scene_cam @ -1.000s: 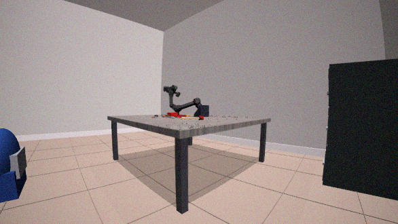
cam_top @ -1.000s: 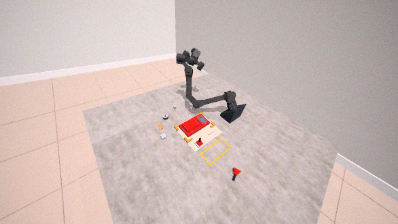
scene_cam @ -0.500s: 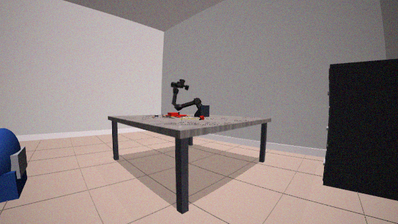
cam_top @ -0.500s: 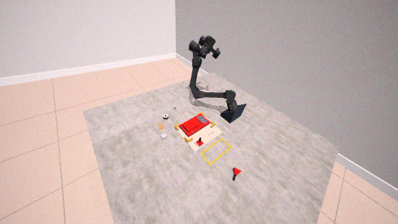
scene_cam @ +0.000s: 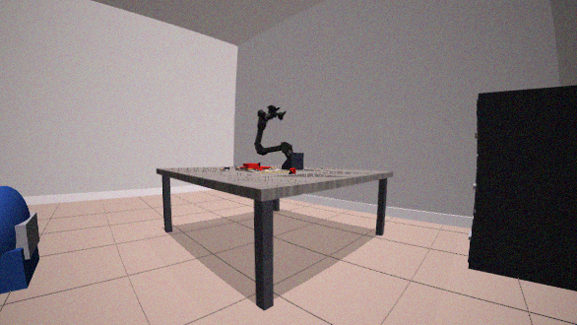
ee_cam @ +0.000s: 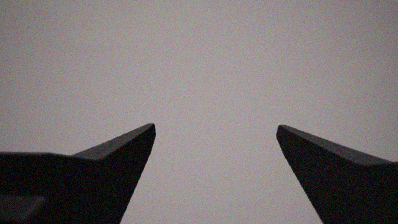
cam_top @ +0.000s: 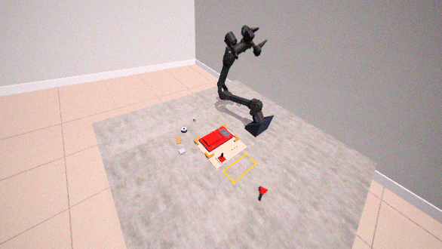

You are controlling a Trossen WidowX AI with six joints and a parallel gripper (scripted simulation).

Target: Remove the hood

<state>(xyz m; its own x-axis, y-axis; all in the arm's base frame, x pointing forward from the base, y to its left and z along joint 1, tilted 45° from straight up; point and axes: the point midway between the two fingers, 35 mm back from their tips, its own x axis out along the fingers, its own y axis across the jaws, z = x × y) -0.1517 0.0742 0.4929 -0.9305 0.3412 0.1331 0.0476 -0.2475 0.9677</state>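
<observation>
Now: gripper tip 460 mm short of the red hood, 240 mm to the right of it and 490 mm above it. Round my gripper tip: holder: 470 mm ahead, 370 mm to the left, 490 mm below; wheel: 570 mm ahead, 70 mm to the left, 520 mm below.
</observation>
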